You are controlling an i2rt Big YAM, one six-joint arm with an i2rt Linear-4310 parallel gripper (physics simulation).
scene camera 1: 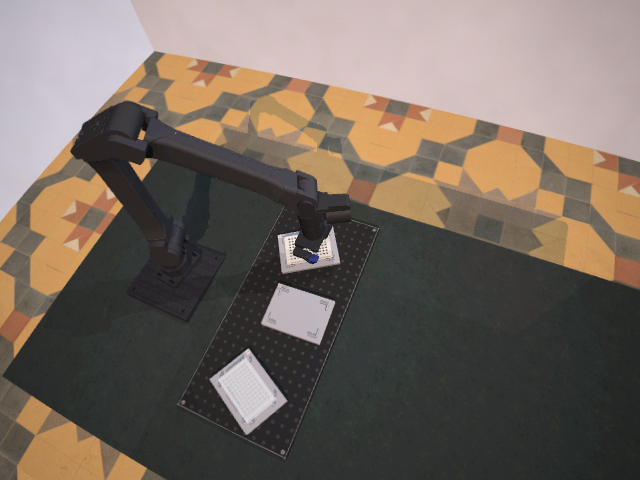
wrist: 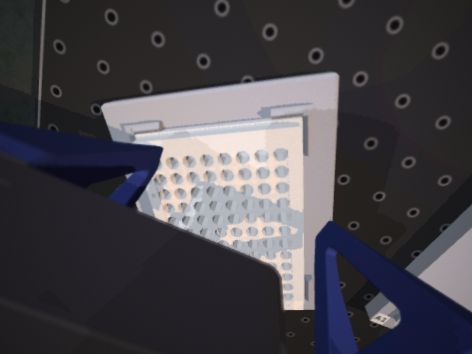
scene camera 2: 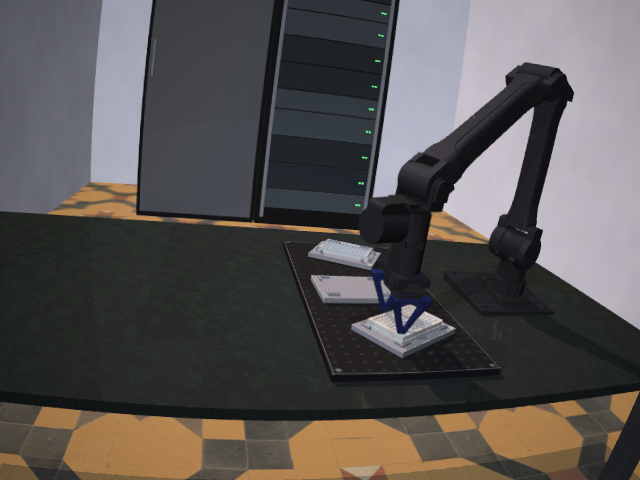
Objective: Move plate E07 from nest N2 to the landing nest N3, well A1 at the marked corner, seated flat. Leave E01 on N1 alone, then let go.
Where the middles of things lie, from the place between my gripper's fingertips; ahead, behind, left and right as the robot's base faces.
Right now the nest [scene camera 1: 292,311] is 180 mm to the right of my hand, 40 mm ahead of it and 20 mm below it.
